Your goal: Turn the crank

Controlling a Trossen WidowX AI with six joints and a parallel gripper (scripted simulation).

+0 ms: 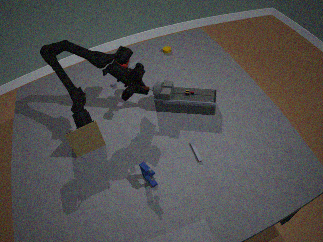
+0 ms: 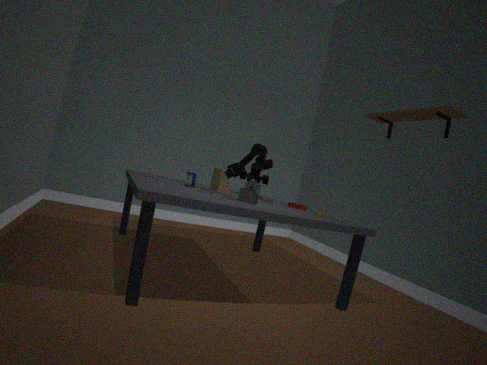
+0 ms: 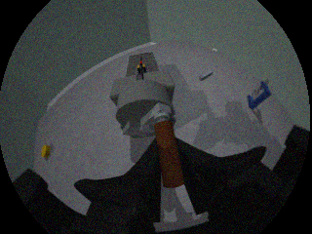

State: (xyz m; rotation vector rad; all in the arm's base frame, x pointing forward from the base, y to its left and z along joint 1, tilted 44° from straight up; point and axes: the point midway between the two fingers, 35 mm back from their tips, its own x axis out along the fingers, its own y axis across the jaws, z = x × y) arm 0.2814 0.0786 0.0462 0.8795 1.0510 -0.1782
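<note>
Right now my gripper tip is 10 mm past the brown crank handle, 10 mm to the right of it and 30 mm below it. Round my gripper tip: grey bar 80 mm ahead, 310 mm to the right, 80 mm below; red pointer 170 mm ahead, 80 mm to the right; small grey block 120 mm behind, 240 mm to the left, 80 mm below.
</note>
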